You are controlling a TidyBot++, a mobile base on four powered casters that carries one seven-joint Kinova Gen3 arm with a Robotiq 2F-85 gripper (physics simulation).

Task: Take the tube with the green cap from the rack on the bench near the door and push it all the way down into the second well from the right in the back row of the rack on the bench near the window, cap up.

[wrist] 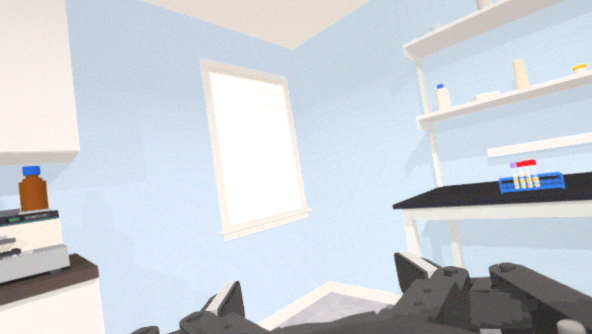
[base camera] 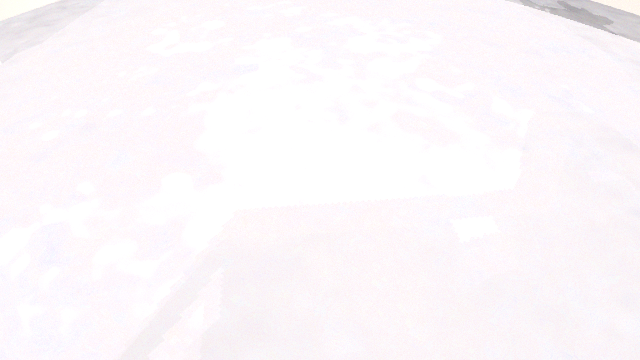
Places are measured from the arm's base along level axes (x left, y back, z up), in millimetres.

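Pixels of known places: gripper, between the fingertips: [wrist: 319, 284].
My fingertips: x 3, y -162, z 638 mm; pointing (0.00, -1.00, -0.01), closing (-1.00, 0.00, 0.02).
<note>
Behind a point stands the place of what it marks.
A blue rack [wrist: 555, 181] @(x -966, y -1038, z 546 mm) stands on a black-topped bench [wrist: 465, 198] @(x -689, y -1171, z 517 mm) at the right of the wrist view, to the right of the window [wrist: 255, 150] @(x 302, y -2271, z 1006 mm). Several tubes [wrist: 526, 177] @(x -899, y -1089, z 573 mm) stand cap up in its left and middle part, one with a purple cap and the others with red caps. The view is too distant to tell the rows and wells. A green-capped tube does not show in either view. My gripper [wrist: 319, 284] @(x 3, y -162, z 638 mm) is open and empty, with its two fingers wide apart at the bottom of the wrist view, far from the rack.
At the left, a brown-topped counter [wrist: 82, 265] @(x 832, y -1022, z 512 mm) bears a white and grey device [wrist: 30, 237] @(x 1057, y -1063, z 640 mm) with a blue-capped amber bottle [wrist: 33, 194] @(x 1056, y -1092, z 807 mm) above it. A white cabinet [wrist: 35, 75] @(x 1013, y -1105, z 1298 mm) hangs over them. Shelves [wrist: 470, 107] @(x -1008, y -1500, z 955 mm) with containers rise above the bench. The base camera shows a pale, overexposed floor [base camera: 320, 280] @(x -22, y -325, z -397 mm).
</note>
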